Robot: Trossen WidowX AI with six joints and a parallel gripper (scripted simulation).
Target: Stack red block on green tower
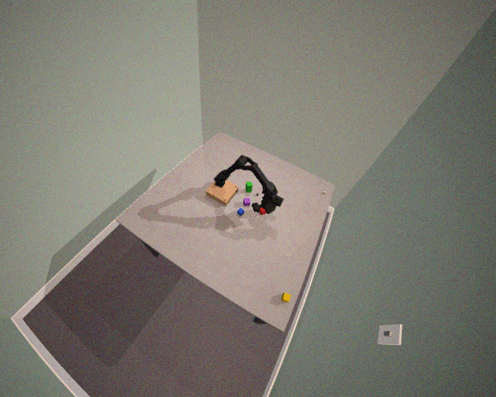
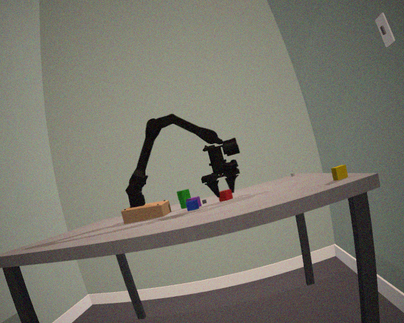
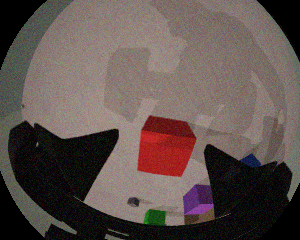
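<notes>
Right now my gripper tip is right at the red block. The rest, counted from my gripper tip: purple block: 140 mm behind, 20 mm to the left; tiny dark object: 90 mm behind, 140 mm to the left, 10 mm below; blue block: 150 mm behind, 80 mm to the right.
</notes>
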